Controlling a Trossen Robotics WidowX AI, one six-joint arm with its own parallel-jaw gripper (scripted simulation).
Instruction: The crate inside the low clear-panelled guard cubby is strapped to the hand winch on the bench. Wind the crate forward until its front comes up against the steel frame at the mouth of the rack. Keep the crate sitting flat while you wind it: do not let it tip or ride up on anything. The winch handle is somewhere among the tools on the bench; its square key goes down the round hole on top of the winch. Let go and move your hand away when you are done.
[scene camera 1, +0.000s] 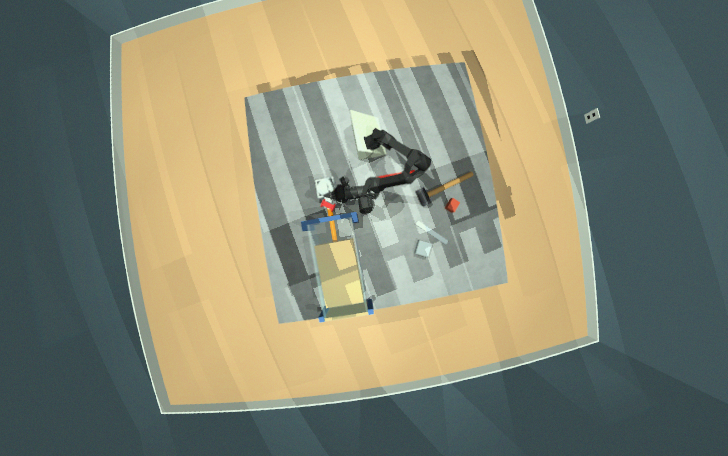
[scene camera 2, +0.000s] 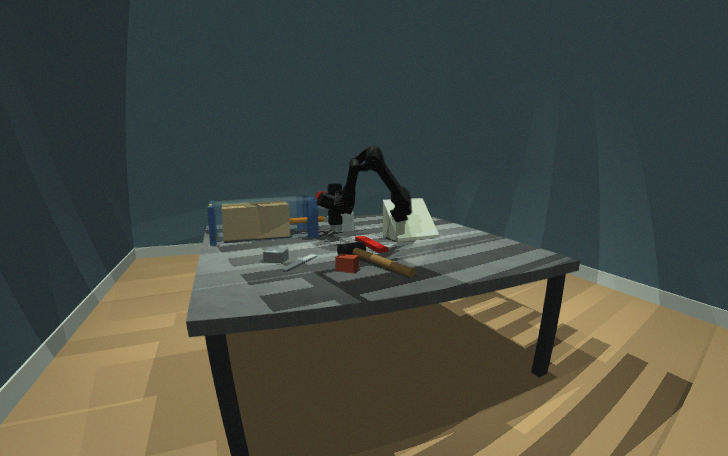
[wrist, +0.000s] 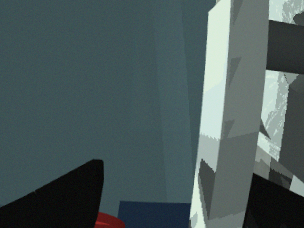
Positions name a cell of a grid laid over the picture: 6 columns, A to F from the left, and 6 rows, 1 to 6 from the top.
Labels:
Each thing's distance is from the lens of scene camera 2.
hammer (scene camera 2: C4): 129 cm
clear-panelled cubby (scene camera 2: C3): 161 cm
The marked spots on the clear-panelled cubby and the hammer are 50 cm apart.

